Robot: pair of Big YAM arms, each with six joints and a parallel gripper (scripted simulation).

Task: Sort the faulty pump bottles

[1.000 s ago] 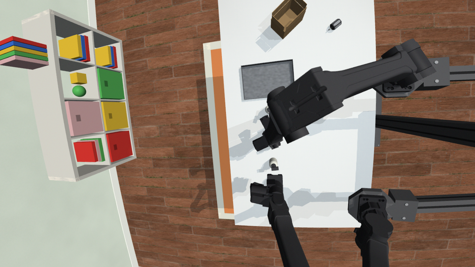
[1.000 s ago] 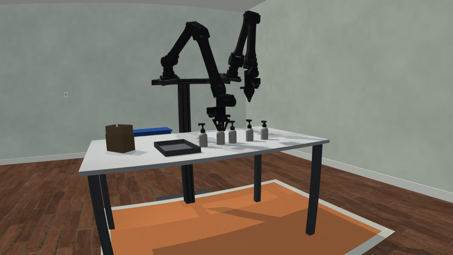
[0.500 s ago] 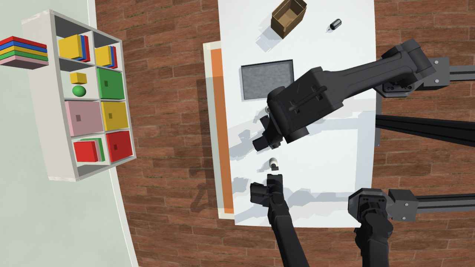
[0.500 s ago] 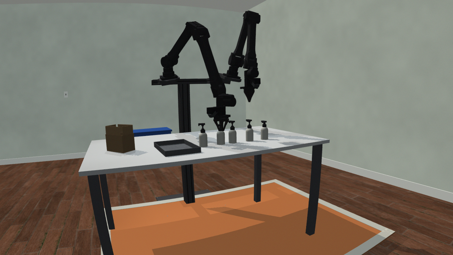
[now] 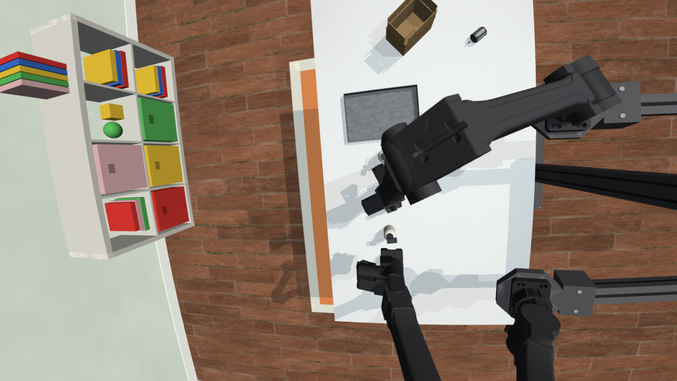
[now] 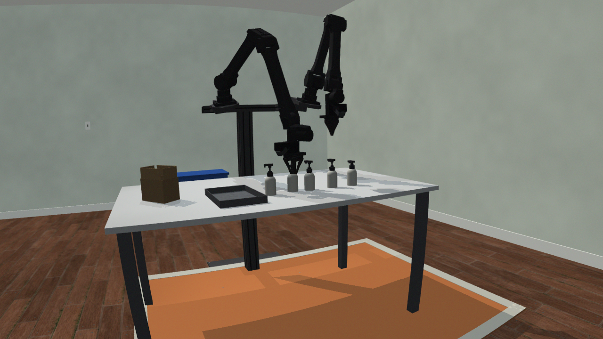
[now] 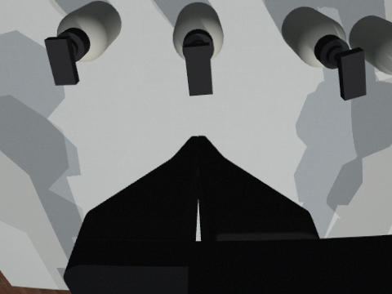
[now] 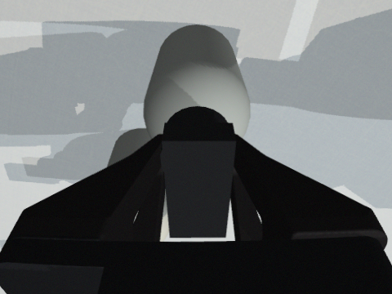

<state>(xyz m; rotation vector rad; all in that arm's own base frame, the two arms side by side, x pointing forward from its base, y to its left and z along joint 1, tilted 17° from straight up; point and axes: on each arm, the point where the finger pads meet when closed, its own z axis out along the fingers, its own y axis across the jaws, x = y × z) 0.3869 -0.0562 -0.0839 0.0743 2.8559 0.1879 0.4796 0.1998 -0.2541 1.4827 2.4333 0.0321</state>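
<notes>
Right now the grey tray is 29 cm to the right of my right hand, 8 cm below it and 6 cm ahead of it.
</notes>
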